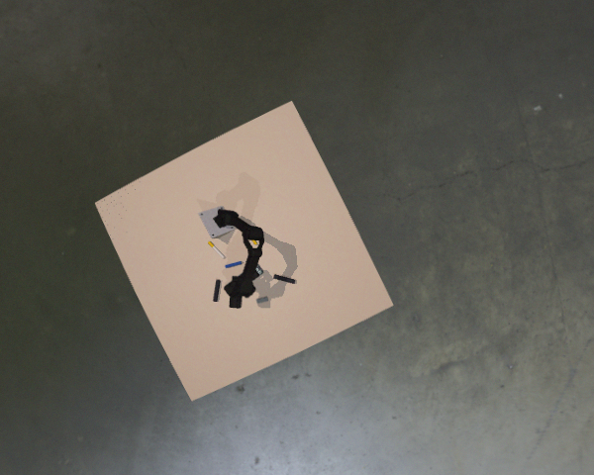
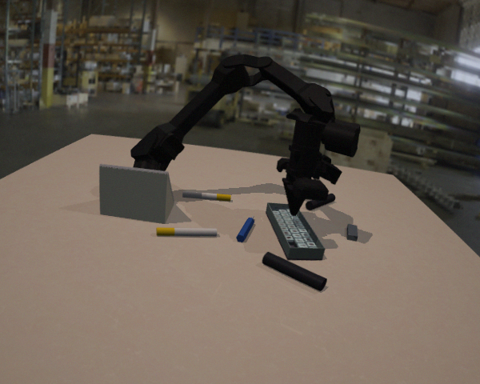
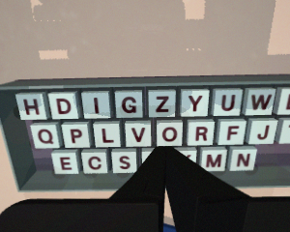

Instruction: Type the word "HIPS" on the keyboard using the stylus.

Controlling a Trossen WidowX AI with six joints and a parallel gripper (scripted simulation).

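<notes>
The stylus tip lies 80 mm behind my gripper tip, 40 mm to the left of it and 30 mm below it. Round my gripper tip: grey block (150 mm ahead, 30 mm below); blue stylus (90 mm behind, 30 mm below, 10 mm to the left).
</notes>
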